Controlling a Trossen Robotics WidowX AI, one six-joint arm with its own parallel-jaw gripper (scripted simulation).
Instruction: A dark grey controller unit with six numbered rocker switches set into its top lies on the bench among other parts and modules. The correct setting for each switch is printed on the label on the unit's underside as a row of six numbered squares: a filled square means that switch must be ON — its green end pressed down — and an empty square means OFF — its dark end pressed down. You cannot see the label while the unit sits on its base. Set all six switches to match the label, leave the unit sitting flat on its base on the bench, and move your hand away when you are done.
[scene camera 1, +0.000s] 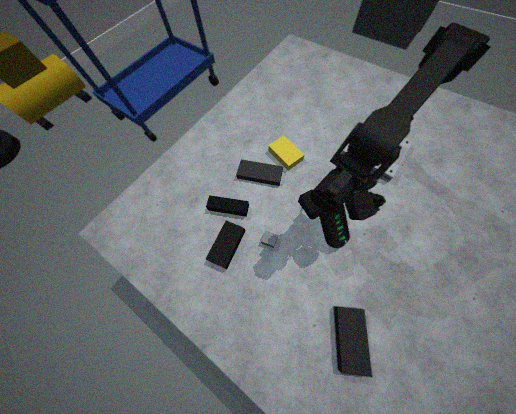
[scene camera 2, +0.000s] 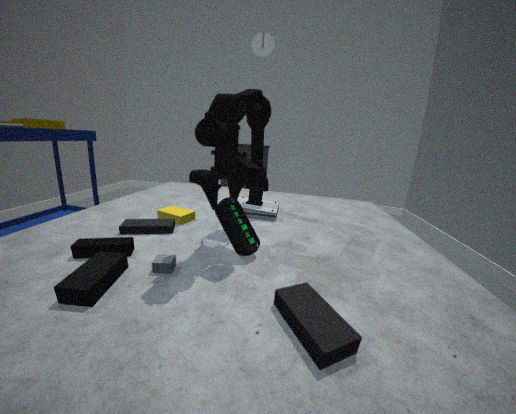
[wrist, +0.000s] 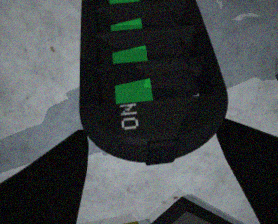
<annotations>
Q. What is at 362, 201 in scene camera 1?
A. My gripper.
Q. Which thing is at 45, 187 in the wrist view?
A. My gripper.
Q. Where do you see my gripper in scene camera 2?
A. At 224, 207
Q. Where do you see a dark block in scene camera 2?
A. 327, 337
</annotations>
